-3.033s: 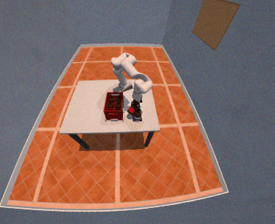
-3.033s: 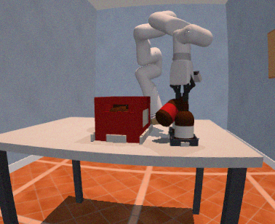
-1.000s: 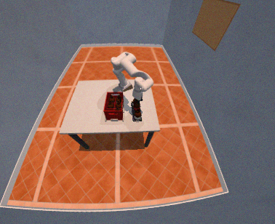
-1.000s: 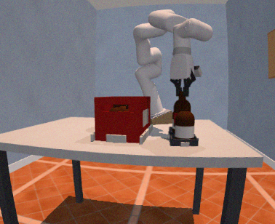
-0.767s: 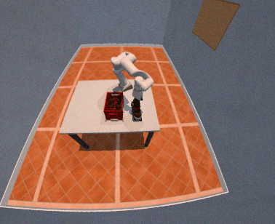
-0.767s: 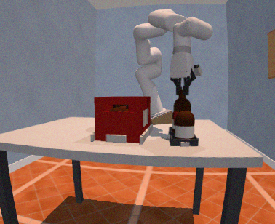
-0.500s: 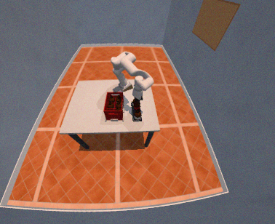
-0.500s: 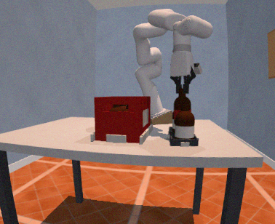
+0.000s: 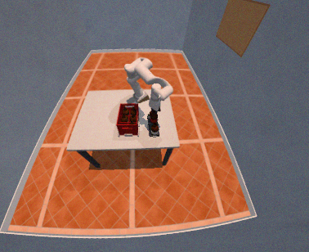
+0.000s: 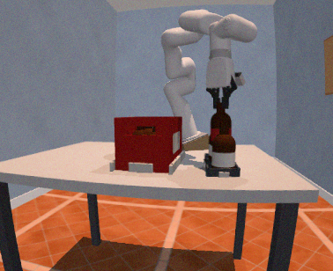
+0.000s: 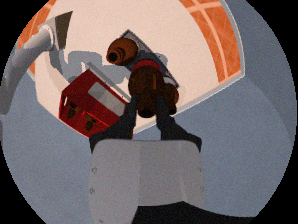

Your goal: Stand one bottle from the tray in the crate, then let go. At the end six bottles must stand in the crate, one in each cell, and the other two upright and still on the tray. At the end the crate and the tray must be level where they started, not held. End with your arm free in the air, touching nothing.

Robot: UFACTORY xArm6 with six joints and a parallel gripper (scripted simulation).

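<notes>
My gripper is now 7 cm above the brown bottle. Round my hand: red crate: 24 cm to the right, 14 cm below, 7 cm behind; then tray: 21 cm below.
</notes>
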